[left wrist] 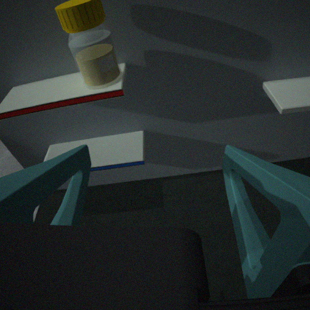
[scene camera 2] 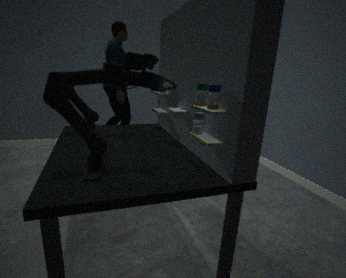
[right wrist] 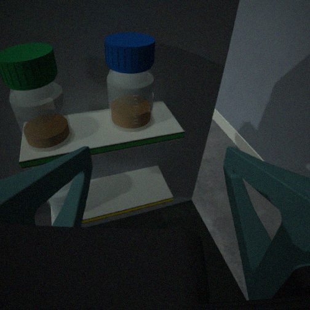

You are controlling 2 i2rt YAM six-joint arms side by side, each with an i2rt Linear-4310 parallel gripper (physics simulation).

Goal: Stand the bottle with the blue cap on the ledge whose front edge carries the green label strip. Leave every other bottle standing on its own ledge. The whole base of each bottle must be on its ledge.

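Frame: origin at the left arm's base, x ahead, y left, z up, level; centimetres.
Seen in the pictures: right gripper, fingertip midpoint: [scene camera 2: 176, 86]; right arm's base, link origin: [scene camera 2: 95, 171].
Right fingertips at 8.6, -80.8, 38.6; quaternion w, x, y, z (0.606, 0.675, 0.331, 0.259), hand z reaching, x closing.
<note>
Offsets run from my right fingertips to a thing's top centre, as dx, dy, dz. "*": to the spot under its first point. Level surfaces: height alone.
The blue-capped bottle {+14.6, -8.4, +1.4} [scene camera 2: 214, 97] [right wrist: 130, 90] stands upright near the right end of the green-strip ledge {* +14.8, -13.2, -8.9} [scene camera 2: 221, 110] [right wrist: 90, 131], its base within the ledge top. The green-capped bottle {+17.7, +1.8, +1.4} [scene camera 2: 201, 94] [right wrist: 36, 102] stands at the left end of the same ledge. A yellow-capped bottle [left wrist: 95, 55] stands on the red-strip ledge [left wrist: 40, 92]. A clear bottle {+17.6, +2.3, -12.6} [scene camera 2: 198, 123] stands on the yellow-strip ledge {+15.8, -4.5, -23.1} [scene camera 2: 210, 140] [right wrist: 130, 189]. My right gripper [scene camera 2: 173, 86] [right wrist: 157, 155] is open and empty, back from the green-strip ledge. My left gripper [left wrist: 156, 154] is open and empty, apart from the ledges.
A blue-strip ledge [left wrist: 115, 148] lies below the red-strip one. Another white ledge [left wrist: 295, 93] shows at the right of the left wrist view. The ledges are on an upright panel [scene camera 2: 210, 55] along the dark table {dz -38.7} [scene camera 2: 125, 167]. A person [scene camera 2: 115, 54] stands behind the arms.
</note>
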